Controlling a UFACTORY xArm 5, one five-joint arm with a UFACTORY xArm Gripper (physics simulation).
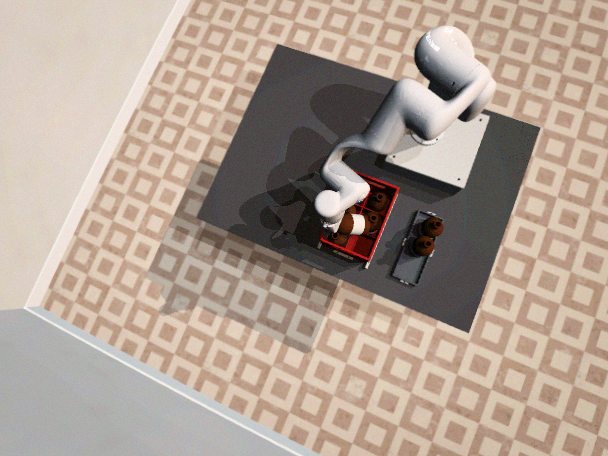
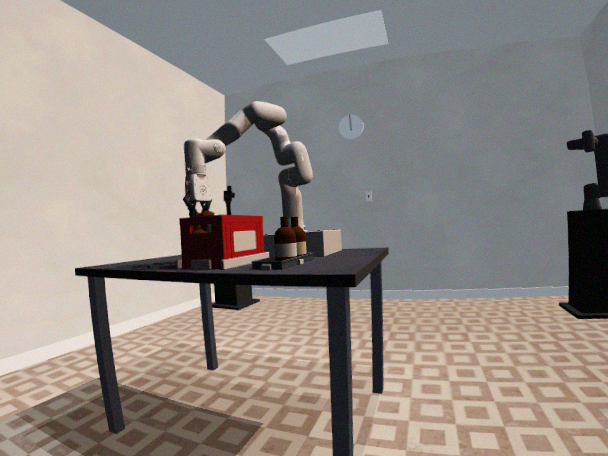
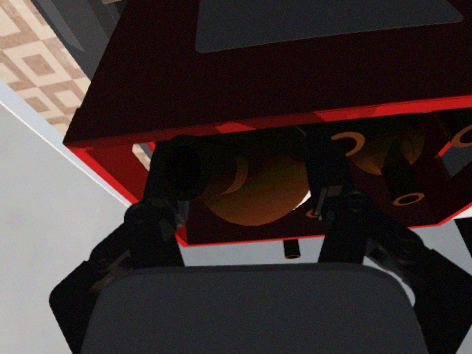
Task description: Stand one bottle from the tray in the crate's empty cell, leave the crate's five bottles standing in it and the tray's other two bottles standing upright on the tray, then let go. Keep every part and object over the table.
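Frame: origin at the arm's base, x left, y back, z up, level; centimetres.
Seen in the pictures: gripper, fingertip midpoint: (image 3: 244, 140).
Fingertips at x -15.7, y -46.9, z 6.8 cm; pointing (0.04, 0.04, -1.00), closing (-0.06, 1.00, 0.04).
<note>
Pixels of each thing's top centre, then the offset from my fingertips to it. "*": a spot on its surface instead. Level surfaces: height alone.
- red crate, top centre: (image 3: 324, 201) (image 1: 359, 213) (image 2: 223, 217) dx +6.6, dy +5.5, dz +0.8 cm
- empty cell, surface spot: (image 1: 360, 246) * dx +11.9, dy -2.8, dz -15.9 cm
- brown bottle, top centre: (image 3: 261, 238) (image 1: 345, 221) (image 2: 208, 208) dx +3.7, dy +0.5, dz +4.2 cm
- tray, top centre: (image 2: 285, 256) (image 1: 418, 247) dx +31.7, dy +6.2, dz -14.1 cm
- dark table, surface height: dz -16.7 cm
The red crate (image 1: 384, 233) (image 2: 226, 240) (image 3: 150, 90) has an empty cell (image 1: 360, 246) at its near corner; brown bottles stand in other cells, such as one bottle (image 1: 378, 200), partly hidden by the arm. Another brown bottle (image 1: 357, 225) (image 2: 207, 213) (image 3: 260, 205) with a white label lies tilted over the crate's top. My gripper (image 2: 199, 213) (image 3: 244, 140) points down at the crate, shut on this tilted bottle: the right finger is against its body, its neck beside the left finger. Lower contact is dark. Two bottles (image 1: 432, 226) (image 1: 424, 246) stand upright on the tray (image 1: 410, 270) (image 2: 267, 265).
The white base plate (image 1: 450, 165) of the arm stands behind the crate and tray on the dark table (image 1: 260, 125) (image 2: 345, 267). The crate stands close to the table's front edge. The arm's forearm (image 1: 345, 192) hangs over the crate.
</note>
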